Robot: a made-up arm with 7 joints. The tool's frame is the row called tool. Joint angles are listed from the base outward.
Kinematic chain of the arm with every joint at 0, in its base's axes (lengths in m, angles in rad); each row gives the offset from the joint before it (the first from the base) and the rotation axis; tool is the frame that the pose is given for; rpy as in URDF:
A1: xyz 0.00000 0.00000 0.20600 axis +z
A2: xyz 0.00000 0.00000 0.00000 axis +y
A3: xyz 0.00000 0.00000 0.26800 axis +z
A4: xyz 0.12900 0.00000 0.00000 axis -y
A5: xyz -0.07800 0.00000 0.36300 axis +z
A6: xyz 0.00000 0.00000 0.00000 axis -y
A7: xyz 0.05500 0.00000 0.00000 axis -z
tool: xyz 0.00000 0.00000 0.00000 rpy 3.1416 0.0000 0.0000
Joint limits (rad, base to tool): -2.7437..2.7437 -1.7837..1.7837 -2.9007..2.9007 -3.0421..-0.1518 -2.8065..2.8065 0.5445..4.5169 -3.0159..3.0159
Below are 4 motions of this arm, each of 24 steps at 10 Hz.
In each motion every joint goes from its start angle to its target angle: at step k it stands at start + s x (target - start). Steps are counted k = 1, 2, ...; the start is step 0. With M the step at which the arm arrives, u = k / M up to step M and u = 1 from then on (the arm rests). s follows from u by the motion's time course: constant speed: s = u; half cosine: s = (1 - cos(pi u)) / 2; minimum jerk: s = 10 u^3 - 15 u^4 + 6 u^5.
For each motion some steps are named. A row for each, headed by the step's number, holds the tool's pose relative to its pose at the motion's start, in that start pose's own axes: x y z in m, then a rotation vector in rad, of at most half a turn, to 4 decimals.
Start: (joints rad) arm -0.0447 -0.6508 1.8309 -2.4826 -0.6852 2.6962 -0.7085
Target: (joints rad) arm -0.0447 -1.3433 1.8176 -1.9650 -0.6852 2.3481 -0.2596
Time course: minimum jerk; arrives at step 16
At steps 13, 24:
13: 0.0959 0.0913 -0.0190 -0.4637 -0.6298 0.2910
24: 0.1040 0.0932 -0.0190 -0.4965 -0.6528 0.3018

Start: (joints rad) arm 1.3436 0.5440 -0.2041 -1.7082 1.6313 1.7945 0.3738
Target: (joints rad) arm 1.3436 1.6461 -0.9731 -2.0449 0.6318 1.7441 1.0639
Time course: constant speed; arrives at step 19
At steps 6, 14, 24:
6: 0.1637 0.1616 -0.1156 -0.3201 0.3958 0.5845
14: 0.2039 0.3783 -0.3074 -0.7631 0.9266 1.3924
24: 0.1447 0.4624 -0.4203 -1.0530 1.2813 1.8770

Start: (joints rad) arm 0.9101 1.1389 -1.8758 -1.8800 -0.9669 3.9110 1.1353
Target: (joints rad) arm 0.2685 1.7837 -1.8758 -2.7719 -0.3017 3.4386 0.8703
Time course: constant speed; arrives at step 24
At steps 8, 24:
8: -0.1595 0.0433 -0.0127 -0.4357 -0.3975 0.0509
24: -0.3681 0.0941 -0.2356 -1.4340 -1.1843 -0.0608

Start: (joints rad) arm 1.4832 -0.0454 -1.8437 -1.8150 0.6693 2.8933 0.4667
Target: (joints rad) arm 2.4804 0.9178 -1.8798 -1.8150 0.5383 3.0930 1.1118
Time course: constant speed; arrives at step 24
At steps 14, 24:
14: -0.4127 -0.1465 -0.1352 0.3436 -0.1502 -0.3912
24: -0.6369 -0.0810 -0.3757 0.7586 -0.3350 -0.5642

